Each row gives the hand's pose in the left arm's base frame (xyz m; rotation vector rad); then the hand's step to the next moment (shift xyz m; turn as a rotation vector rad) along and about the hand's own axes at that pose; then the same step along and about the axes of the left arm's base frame.
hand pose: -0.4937 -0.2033 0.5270 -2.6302 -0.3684 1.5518
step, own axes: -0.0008 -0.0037 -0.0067 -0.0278 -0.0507 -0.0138
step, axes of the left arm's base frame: 0.0048 0.0038 0.0046 -0.0096 0.0434 0.0395
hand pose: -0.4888 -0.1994 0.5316 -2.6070 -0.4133 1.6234
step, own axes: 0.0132 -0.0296 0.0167 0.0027 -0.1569 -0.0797
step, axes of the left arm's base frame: -0.0153 0.0300 -0.0139 0.0401 0.1601 0.0611
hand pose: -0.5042 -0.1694 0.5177 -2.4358 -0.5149 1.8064
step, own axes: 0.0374 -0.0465 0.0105 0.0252 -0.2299 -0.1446
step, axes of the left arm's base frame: -0.0109 0.0536 -0.0260 0.0903 0.2451 0.0786
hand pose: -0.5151 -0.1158 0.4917 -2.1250 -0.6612 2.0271
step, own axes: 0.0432 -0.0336 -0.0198 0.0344 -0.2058 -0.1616
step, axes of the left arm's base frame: 0.0119 0.0512 -0.0249 0.1122 0.2306 0.0623
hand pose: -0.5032 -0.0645 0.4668 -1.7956 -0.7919 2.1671
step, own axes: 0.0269 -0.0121 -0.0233 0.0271 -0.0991 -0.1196
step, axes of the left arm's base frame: 0.0141 0.0294 -0.0188 0.0917 0.1272 0.0166
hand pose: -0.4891 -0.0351 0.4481 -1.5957 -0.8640 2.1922
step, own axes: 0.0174 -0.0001 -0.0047 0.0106 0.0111 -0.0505
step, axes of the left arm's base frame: -0.0016 0.0112 -0.0141 0.0447 0.0121 -0.0252
